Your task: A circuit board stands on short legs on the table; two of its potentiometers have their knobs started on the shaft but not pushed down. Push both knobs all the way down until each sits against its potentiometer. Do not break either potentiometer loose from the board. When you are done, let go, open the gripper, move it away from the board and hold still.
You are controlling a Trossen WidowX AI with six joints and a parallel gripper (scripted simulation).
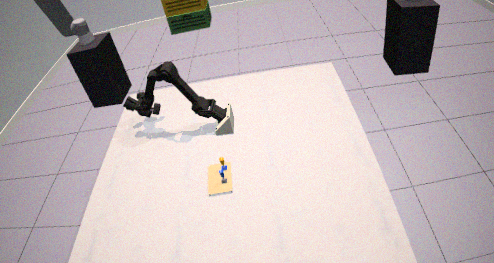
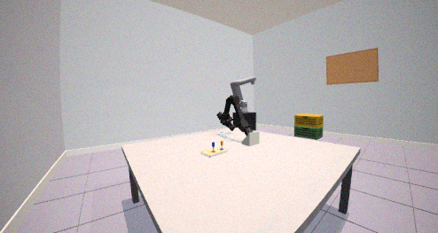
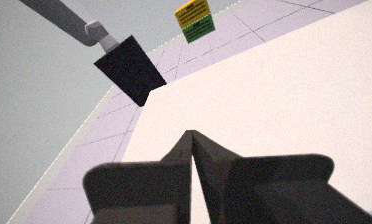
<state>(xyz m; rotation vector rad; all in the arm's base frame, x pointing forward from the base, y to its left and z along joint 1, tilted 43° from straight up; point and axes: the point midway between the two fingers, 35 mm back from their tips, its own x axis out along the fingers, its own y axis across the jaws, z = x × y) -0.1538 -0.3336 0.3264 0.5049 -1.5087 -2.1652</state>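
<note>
The orange knob lies 50 cm to the left of my gripper tip and 49 cm ahead of it. From my gripper tip the other things lie so: blue knob: 56 cm ahead, 51 cm to the left.
</note>
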